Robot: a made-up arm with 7 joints.
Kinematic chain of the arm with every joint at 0, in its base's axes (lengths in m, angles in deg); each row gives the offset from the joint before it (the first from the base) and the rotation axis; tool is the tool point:
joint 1: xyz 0 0 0.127 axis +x
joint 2: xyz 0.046 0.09 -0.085 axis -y
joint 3: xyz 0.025 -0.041 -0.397 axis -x
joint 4: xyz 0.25 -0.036 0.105 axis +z
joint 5: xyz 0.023 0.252 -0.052 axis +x
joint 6: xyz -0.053 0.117 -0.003 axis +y
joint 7: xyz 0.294 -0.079 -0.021 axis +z
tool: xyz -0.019 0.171 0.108
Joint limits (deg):
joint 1: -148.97..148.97
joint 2: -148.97..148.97
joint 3: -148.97..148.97
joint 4: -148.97..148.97
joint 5: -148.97..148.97
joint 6: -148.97..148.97
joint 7: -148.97..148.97
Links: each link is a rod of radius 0.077 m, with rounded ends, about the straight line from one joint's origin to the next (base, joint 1, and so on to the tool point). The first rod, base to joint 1, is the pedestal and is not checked.
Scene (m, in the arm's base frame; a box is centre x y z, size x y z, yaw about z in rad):
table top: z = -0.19
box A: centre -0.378 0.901 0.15 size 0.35 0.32 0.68 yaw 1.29
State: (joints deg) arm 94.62 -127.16 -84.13 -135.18 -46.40 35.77 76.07
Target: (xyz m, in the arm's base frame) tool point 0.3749 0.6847 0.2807
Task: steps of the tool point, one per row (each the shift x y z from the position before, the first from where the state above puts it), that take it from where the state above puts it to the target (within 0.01 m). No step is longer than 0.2 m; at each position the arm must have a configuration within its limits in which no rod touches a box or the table.
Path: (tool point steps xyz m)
1: -0.0095 0.0827 0.0457
2: 0.0116 0.0768 0.0591
3: 0.0341 0.0656 0.0688
4: 0.0566 0.0498 0.0722
5: 0.0779 0.0300 0.0685
6: 0.0952 0.0079 0.0561
7: 0.1067 -0.0140 0.0355
8: 0.1099 -0.0338 0.0076
9: 0.0320 0.1084 0.0398
10: 0.0678 0.1234 0.0056
11: 0.1049 0.1173 -0.0332
12: 0.1366 0.0887 -0.0704
13: 0.1568 0.0403 -0.0982
14: 0.1617 -0.0205 -0.1100

